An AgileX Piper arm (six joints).
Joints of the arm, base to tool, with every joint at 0 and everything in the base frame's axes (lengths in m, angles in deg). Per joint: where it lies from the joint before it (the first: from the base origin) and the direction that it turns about. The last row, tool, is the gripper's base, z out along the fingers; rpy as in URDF.
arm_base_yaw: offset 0 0 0.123 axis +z
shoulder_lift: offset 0 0 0 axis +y
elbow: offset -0.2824 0 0.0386 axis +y
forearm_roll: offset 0.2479 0 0.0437 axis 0.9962 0 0.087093
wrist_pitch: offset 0 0 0 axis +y
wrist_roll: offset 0.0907 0 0.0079 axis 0.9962 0 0.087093
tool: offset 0 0 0 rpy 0 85.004 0
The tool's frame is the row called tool.
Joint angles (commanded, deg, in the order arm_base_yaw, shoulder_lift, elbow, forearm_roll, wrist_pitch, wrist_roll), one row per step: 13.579, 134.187, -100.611, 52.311, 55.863, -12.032; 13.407, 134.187, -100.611, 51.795, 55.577, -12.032; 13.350, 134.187, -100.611, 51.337, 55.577, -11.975; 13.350, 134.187, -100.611, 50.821, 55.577, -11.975; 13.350, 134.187, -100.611, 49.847, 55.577, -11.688; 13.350, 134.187, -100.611, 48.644, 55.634, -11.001; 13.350, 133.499, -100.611, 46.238, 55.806, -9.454; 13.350, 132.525, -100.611, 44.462, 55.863, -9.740; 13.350, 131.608, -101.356, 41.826, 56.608, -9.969; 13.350, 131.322, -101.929, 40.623, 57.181, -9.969; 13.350, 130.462, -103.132, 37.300, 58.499, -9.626; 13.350, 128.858, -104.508, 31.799, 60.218, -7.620; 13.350, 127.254, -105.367, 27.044, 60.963, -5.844; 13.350, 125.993, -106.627, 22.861, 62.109, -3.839
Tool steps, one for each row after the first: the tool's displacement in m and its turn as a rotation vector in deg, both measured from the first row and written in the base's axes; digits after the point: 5 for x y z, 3 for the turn. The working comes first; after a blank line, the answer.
Tool pose at each row, in the base's axes (x y z in m, rotation vector in deg; the steps are taken from these numbers as rounded here): 0.45065, 0.17021, 0.13301, 4.388, 162.562, 66.244; 0.45145, 0.16829, 0.13250, 4.351, 162.534, 65.413; 0.45149, 0.16743, 0.13209, 4.124, 162.742, 64.870; 0.45134, 0.16695, 0.13162, 3.686, 162.978, 64.257; 0.45107, 0.16605, 0.13076, 3.270, 163.497, 63.150; 0.45066, 0.16494, 0.12972, 3.206, 164.261, 61.867; 0.44972, 0.16263, 0.13340, 2.975, 165.151, 59.359; 0.44904, 0.16082, 0.13999, 0.593, 164.848, 57.227; 0.44916, 0.15870, 0.14877, -2.971, 164.685, 54.387; 0.44951, 0.15788, 0.15273, -4.551, 164.704, 53.187; 0.44978, 0.15509, 0.16262, -7.988, 164.883, 49.662; 0.44912, 0.14938, 0.17794, -10.708, 165.452, 43.526; 0.44860, 0.14366, 0.19187, -12.147, 165.139, 37.778; 0.44851, 0.13857, 0.20542, -12.675, 164.846, 32.828

0.00080, -0.00192, -0.00051, -0.505, -0.302, -0.124; 0.00084, -0.00278, -0.00092, -0.890, -0.357, -0.002; 0.00069, -0.00326, -0.00139, -1.330, -0.463, 0.245; 0.00042, -0.00416, -0.00225, -2.135, -0.469, 0.504; 0.00001, -0.00527, -0.00329, -3.090, -0.214, 0.616; -0.00093, -0.00758, 0.00039, -4.831, -0.239, 0.695; -0.00161, -0.00939, 0.00698, -6.162, -1.723, 1.711; -0.00149, -0.01151, 0.01576, -8.010, -3.513, 3.443; -0.00114, -0.01233, 0.01972, -8.813, -4.180, 4.270; -0.00087, -0.01512, 0.02961, -11.176, -5.671, 6.044; -0.00153, -0.02083, 0.04493, -15.290, -7.141, 7.271; -0.00205, -0.02655, 0.05886, -19.038, -8.890, 7.521; -0.00214, -0.03164, 0.07241, -22.292, -10.151, 7.325
